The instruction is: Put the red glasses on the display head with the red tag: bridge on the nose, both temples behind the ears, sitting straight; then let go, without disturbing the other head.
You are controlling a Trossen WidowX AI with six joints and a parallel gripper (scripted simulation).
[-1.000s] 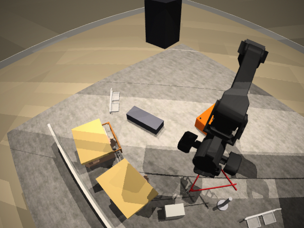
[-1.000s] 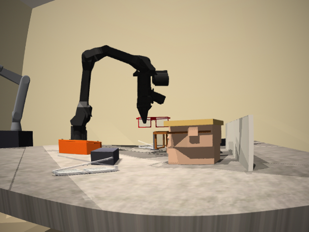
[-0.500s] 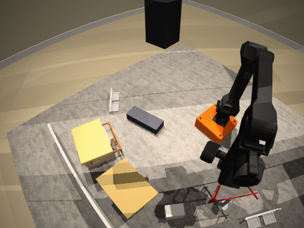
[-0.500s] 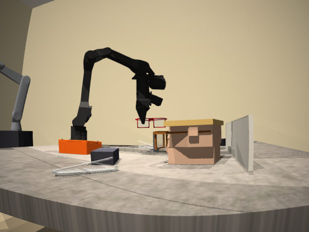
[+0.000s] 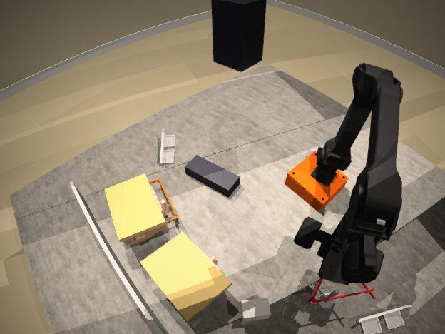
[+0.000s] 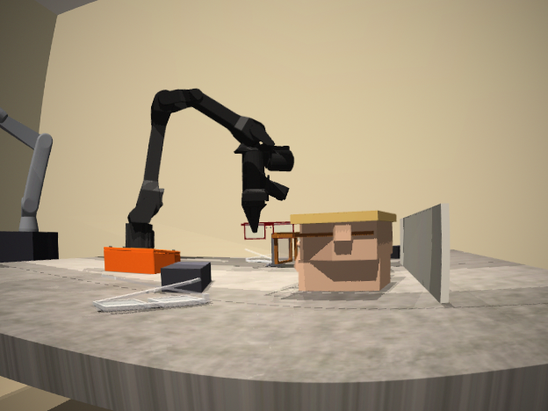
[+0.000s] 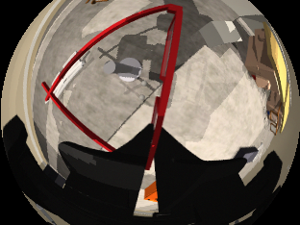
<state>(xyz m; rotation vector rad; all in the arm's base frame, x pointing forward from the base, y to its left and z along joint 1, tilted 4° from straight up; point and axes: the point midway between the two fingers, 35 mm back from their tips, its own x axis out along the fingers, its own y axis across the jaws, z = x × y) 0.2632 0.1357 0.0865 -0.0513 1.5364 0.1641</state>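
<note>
Right now my gripper tip is 4 cm short of the stand, 5 cm to the right of it and 6 cm above it. Also, from my gripper tip: small white box: 17 cm ahead, 7 cm to the right, 6 cm below; then white wall strip: 32 cm ahead, 36 cm to the right, 3 cm below; then display head: 16 cm ahead, 44 cm to the right, 3 cm below.
</note>
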